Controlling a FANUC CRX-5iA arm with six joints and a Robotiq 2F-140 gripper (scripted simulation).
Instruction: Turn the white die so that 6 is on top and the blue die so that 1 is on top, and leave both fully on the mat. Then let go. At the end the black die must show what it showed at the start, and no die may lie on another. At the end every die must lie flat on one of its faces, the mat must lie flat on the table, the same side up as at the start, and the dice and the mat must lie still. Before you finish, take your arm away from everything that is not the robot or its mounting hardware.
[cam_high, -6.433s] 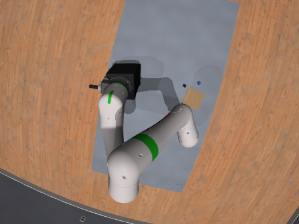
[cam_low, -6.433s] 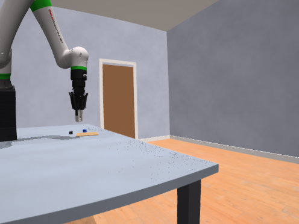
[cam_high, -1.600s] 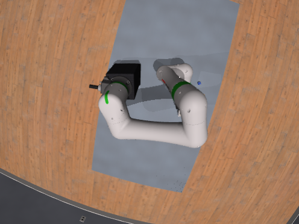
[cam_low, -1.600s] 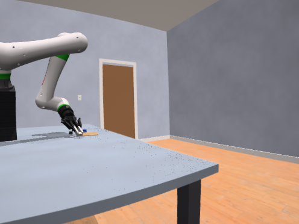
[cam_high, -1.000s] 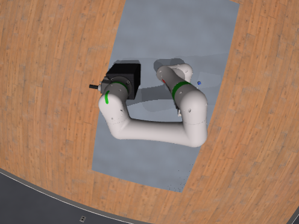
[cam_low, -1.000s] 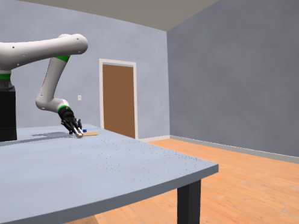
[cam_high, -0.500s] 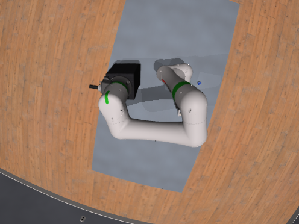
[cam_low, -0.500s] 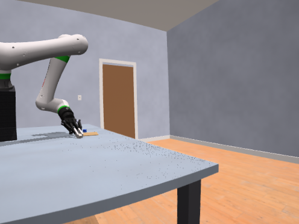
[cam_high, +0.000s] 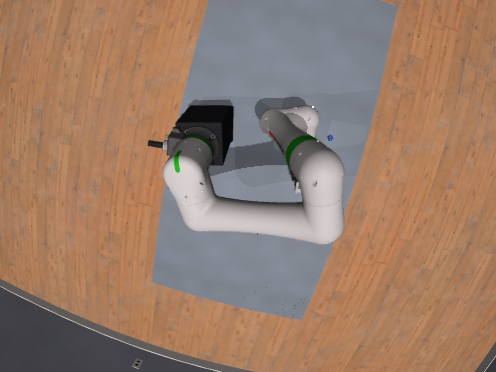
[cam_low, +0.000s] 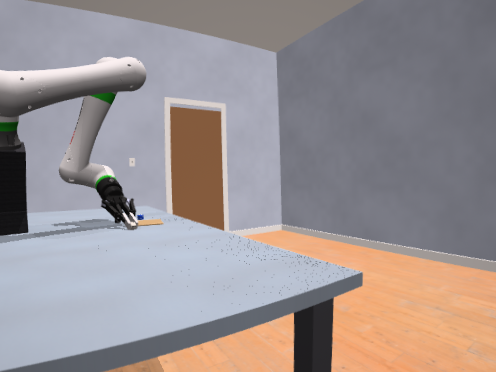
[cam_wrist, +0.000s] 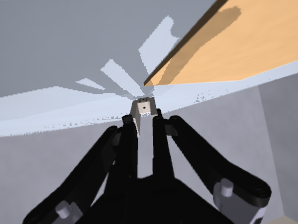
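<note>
Now: hand 80 mm short of the tan mat, 110 mm to the right of it and 30 mm above it. Round my hand: blue die: 100 mm ahead, 240 mm to the left, 20 mm below; then black die: 10 mm behind, 200 mm to the left, 20 mm below; then white die: 20 mm to the right, 20 mm below.
</note>
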